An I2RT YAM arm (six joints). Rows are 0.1 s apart.
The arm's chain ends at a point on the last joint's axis. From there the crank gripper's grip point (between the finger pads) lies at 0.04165 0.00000 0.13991 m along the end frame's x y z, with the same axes.
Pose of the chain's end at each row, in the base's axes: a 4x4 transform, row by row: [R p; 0 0 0 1], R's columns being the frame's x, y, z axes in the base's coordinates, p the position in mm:
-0.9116 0.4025 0.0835 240.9; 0.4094 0.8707 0.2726 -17.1; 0.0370 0.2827 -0.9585 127.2; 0 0 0 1
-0.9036 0.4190 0.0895 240.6; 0.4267 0.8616 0.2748 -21.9; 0.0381 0.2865 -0.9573 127.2; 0 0 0 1
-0.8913 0.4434 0.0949 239.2; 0.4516 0.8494 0.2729 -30.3; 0.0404 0.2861 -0.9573 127.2; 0 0 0 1
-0.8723 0.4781 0.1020 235.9; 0.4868 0.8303 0.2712 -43.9; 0.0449 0.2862 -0.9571 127.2; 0 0 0 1
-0.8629 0.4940 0.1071 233.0; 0.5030 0.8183 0.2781 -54.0; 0.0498 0.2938 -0.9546 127.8; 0 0 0 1
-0.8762 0.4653 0.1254 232.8; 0.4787 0.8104 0.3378 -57.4; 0.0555 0.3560 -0.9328 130.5; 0 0 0 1
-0.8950 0.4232 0.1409 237.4; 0.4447 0.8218 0.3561 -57.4; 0.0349 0.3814 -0.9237 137.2; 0 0 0 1
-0.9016 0.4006 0.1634 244.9; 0.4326 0.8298 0.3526 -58.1; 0.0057 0.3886 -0.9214 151.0; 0 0 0 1
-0.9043 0.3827 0.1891 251.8; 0.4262 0.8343 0.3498 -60.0; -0.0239 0.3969 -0.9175 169.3; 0 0 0 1
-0.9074 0.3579 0.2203 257.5; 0.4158 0.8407 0.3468 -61.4; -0.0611 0.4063 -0.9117 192.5; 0 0 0 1
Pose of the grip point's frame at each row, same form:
-0.9116 0.4025 0.0835 214.6; 0.4094 0.8707 0.2726 38.1; 0.0370 0.2827 -0.9585 -5.4; 0 0 0 1
-0.9036 0.4190 0.0895 215.5; 0.4267 0.8616 0.2748 34.3; 0.0381 0.2865 -0.9573 -5.1; 0 0 0 1
-0.8913 0.4434 0.0949 215.4; 0.4516 0.8494 0.2729 26.7; 0.0404 0.2861 -0.9573 -5.1; 0 0 0 1
-0.8723 0.4781 0.1020 213.8; 0.4868 0.8303 0.2712 14.3; 0.0449 0.2862 -0.9571 -4.8; 0 0 0 1
-0.8629 0.4940 0.1071 212.0; 0.5030 0.8183 0.2781 5.9; 0.0498 0.2938 -0.9546 -3.7; 0 0 0 1
-0.8762 0.4653 0.1254 213.9; 0.4787 0.8104 0.3378 9.8; 0.0555 0.3560 -0.9328 2.3; 0 0 0 1
-0.8950 0.4232 0.1409 219.8; 0.4447 0.8218 0.3561 10.9; 0.0349 0.3814 -0.9237 9.4; 0 0 0 1
-0.9016 0.4006 0.1634 230.2; 0.4326 0.8298 0.3526 9.3; 0.0057 0.3886 -0.9214 22.3; 0 0 0 1
-0.9043 0.3827 0.1891 240.6; 0.4262 0.8343 0.3498 6.7; -0.0239 0.3969 -0.9175 39.9; 0 0 0 1
-0.9074 0.3579 0.2203 250.5; 0.4158 0.8407 0.3468 4.4; -0.0611 0.4063 -0.9117 62.4; 0 0 0 1

